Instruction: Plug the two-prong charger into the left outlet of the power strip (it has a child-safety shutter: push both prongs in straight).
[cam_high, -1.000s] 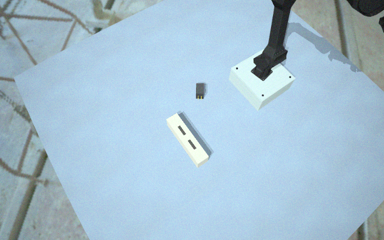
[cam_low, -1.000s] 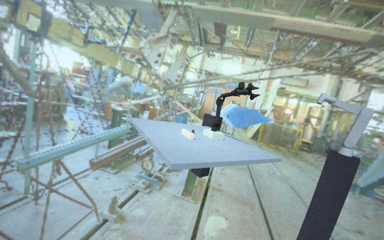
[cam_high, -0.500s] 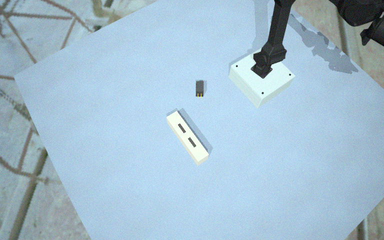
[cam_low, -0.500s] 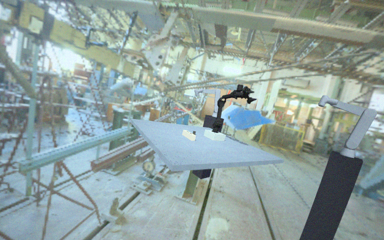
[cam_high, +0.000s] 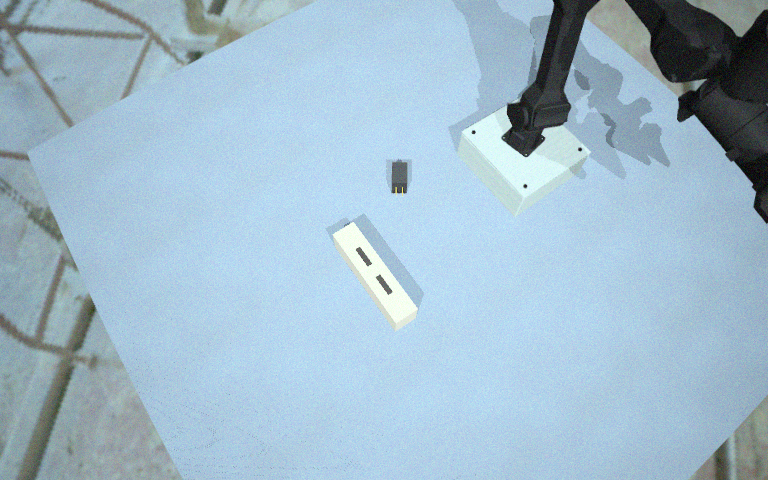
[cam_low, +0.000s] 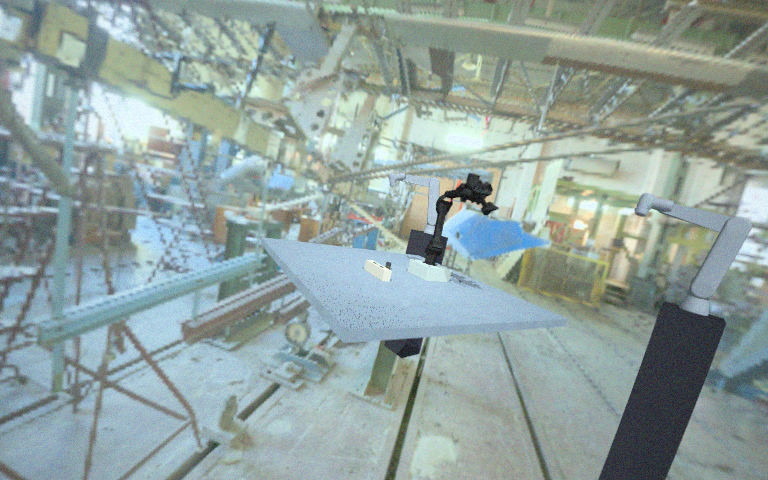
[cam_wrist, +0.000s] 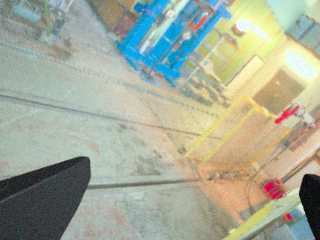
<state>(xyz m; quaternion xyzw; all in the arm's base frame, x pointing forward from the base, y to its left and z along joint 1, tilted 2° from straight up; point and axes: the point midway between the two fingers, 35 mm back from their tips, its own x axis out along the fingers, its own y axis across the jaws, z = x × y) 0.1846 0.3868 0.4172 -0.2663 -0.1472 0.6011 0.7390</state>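
My gripper tip is 54 cm to the left of the dark grey charger, 48 cm above it and 4 cm short of it.
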